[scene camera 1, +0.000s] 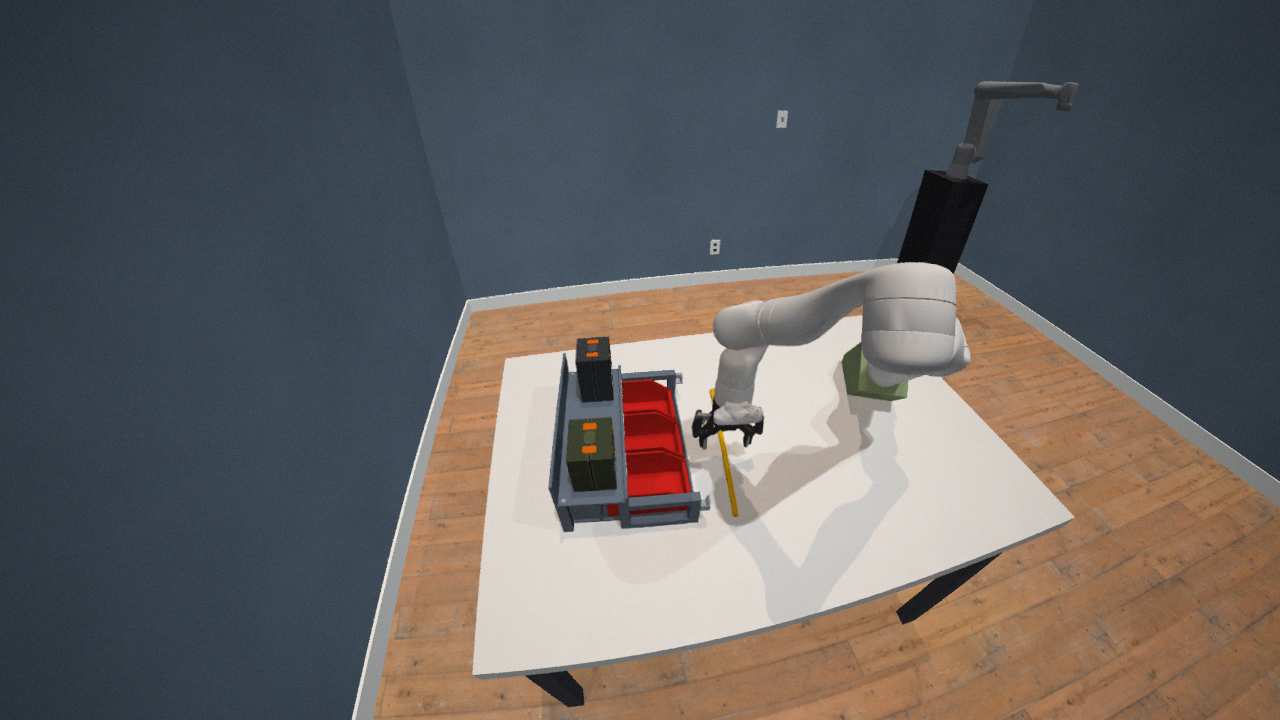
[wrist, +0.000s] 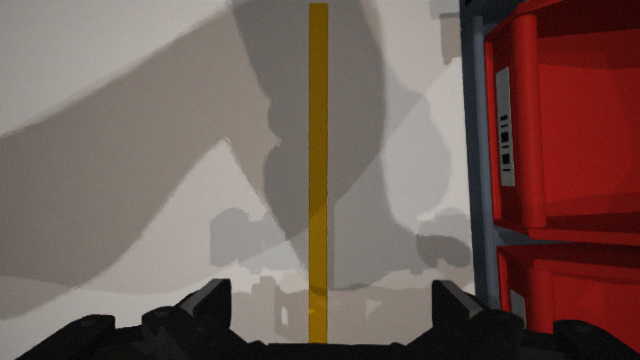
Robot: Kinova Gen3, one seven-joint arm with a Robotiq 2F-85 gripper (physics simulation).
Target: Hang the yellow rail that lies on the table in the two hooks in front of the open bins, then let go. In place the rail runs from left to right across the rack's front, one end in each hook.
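Places are measured from the arm's base along level axes (x back, y down, z right), in millimetres.
Pixels of known places: gripper, between the fingertips: [scene camera 1: 724,445] [wrist: 330,301].
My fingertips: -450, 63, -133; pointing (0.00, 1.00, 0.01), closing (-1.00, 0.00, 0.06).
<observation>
Ahead of a thing's pixels: the offset from my fingertips to its middle, as dx, dy, dz. "spot": to the spot under its first point. Level surfaces: height alone.
The yellow rail @(+10, +47, +41) [scene camera 1: 729,479] [wrist: 318,150] lies on the table in front of the rack @(-205, -29, +37) [scene camera 1: 597,409] [wrist: 468,125], roughly parallel to its front. My gripper [scene camera 1: 725,444] [wrist: 330,301] is open and empty above the rail, over its farther part in the scene view. In the wrist view the rail runs lengthwise between the two fingers, near the middle of the gap; its lower end is hidden by the gripper. The near hook @(spot: -68, -3, -140) [scene camera 1: 705,503] and the far hook @(spot: -70, -3, +227) [scene camera 1: 678,378] stick out from the rack's front corners. Both hooks look empty.
Red open bins [scene camera 1: 651,434] [wrist: 585,135] sit in the rack, close beside the gripper. A black box @(-271, -110, +158) [scene camera 1: 594,368] and a dark green box @(-275, -98, -73) [scene camera 1: 590,454] stand on the rack's upper shelf. A green block [scene camera 1: 857,377] stands on the white table @(dy +52) [scene camera 1: 572,617] near the arm.
</observation>
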